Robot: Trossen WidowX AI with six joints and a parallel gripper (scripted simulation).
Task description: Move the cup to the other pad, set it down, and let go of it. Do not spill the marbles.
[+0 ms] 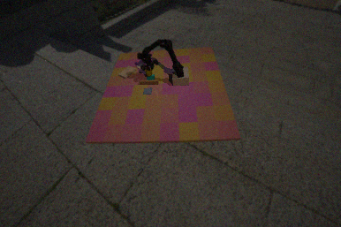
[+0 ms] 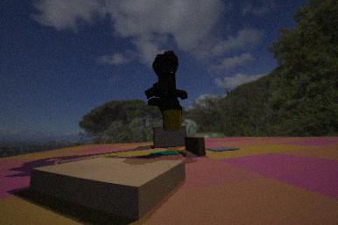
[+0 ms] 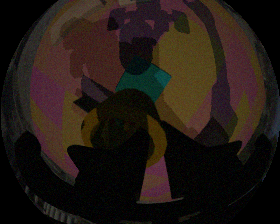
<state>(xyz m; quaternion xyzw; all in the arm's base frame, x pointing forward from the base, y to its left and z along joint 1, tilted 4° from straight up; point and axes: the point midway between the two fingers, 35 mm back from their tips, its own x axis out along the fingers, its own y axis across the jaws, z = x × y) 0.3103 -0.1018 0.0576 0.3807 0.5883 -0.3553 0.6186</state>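
The teal pad is 30 mm ahead of my gripper tip, 20 mm to the right of it and 120 mm below it. From my gripper tip the other things lie so: yellow cup: 20 mm ahead, 10 mm to the left.
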